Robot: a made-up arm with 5 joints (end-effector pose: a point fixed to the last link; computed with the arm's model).
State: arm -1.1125 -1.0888 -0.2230 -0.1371 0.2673
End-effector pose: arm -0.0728 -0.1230 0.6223 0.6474 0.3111 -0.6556 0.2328
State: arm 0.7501 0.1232 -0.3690 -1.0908 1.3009
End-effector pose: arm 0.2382 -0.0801 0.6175 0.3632 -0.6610 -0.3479 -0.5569
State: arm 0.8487 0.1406 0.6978 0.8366 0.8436
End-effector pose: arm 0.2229 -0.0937 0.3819 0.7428 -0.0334 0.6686 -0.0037
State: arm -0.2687 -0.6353 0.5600 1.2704 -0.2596
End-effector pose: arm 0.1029 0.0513 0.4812 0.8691 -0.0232 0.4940 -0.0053
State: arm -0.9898 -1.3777 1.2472 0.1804 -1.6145
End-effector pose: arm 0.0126 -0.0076 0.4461 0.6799 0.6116 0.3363 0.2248
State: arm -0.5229 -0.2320 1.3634 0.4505 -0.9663
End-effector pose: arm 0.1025 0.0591 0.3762 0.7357 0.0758 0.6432 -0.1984
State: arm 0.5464 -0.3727 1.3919 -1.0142 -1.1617
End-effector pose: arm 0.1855 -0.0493 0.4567 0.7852 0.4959 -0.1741 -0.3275
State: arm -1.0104 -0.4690 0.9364 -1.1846 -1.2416
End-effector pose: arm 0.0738 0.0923 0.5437 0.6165 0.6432 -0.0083 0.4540
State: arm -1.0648 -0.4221 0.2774 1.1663 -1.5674
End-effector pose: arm 0.0620 0.0805 0.4956 0.7656 0.2964 0.5691 -0.0457
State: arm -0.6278 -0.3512 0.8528 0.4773 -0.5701
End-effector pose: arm 0.1295 0.0971 0.4471 0.8960 0.0538 0.4327 0.0835
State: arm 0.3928 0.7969 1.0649 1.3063 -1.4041
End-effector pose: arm 0.1639 -0.0209 0.3234 0.1085 -0.0394 -0.7823 0.6121
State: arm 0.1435 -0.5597 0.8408 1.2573 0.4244
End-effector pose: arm 0.1279 0.0394 0.4420 0.7698 -0.1561 0.6145 0.0743
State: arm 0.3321 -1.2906 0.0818 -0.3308 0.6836
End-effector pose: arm -0.0702 0.1011 0.5911 0.5415 -0.3487 -0.6716 -0.3663
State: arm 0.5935 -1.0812 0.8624 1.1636 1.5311
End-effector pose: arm 0.0931 0.0518 0.4481 0.7396 -0.5312 0.3950 0.1214
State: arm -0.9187 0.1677 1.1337 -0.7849 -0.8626
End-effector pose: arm 0.1352 0.1632 0.3927 0.8885 0.2371 0.3227 0.2243
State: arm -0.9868 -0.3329 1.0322 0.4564 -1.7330
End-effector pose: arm 0.0739 0.0854 0.4133 0.7260 0.3258 0.5805 -0.1722
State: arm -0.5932 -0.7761 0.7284 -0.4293 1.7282
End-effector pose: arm 0.0631 0.0825 0.5497 0.6051 -0.6491 -0.4607 0.0175
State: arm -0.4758 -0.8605 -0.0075 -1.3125 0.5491
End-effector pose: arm -0.0802 -0.0089 0.6206 0.4056 0.1121 -0.8874 -0.1881
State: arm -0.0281 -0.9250 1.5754 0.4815 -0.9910
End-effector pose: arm 0.0700 0.0243 0.3860 0.7762 0.3214 0.4421 -0.3142
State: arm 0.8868 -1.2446 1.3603 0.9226 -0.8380
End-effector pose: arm 0.0863 0.0170 0.3983 0.6265 0.4329 0.2486 -0.5986
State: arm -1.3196 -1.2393 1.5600 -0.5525 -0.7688
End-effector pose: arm 0.0070 -0.0038 0.4598 0.7572 0.3826 0.0912 0.5215
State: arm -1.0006 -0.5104 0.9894 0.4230 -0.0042
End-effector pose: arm 0.0582 0.1021 0.4501 0.8415 -0.2137 0.2887 0.4037
